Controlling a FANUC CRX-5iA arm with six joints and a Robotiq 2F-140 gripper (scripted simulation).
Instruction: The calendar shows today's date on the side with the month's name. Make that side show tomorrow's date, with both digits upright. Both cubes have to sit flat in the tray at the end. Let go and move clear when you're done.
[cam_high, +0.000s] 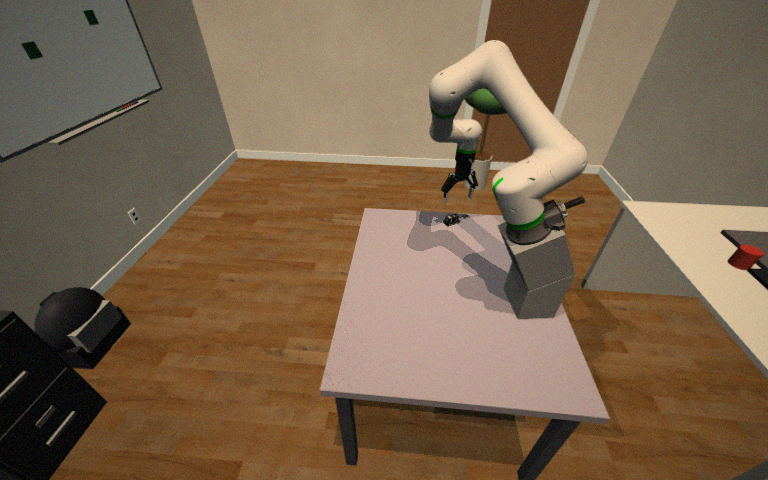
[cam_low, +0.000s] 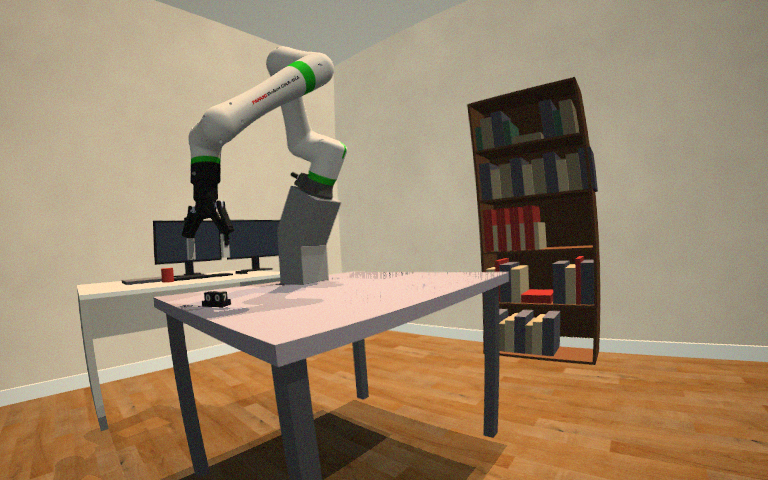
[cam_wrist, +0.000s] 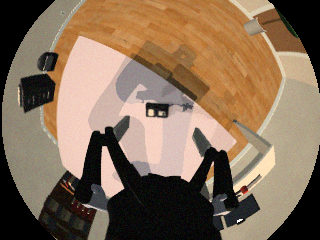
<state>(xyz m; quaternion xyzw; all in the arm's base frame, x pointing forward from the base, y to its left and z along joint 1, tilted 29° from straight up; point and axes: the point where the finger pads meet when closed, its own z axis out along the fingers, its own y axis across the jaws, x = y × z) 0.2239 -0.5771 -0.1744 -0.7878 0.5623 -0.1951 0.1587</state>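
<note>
Now: the black digit cube 120 mm below my hand.
</note>
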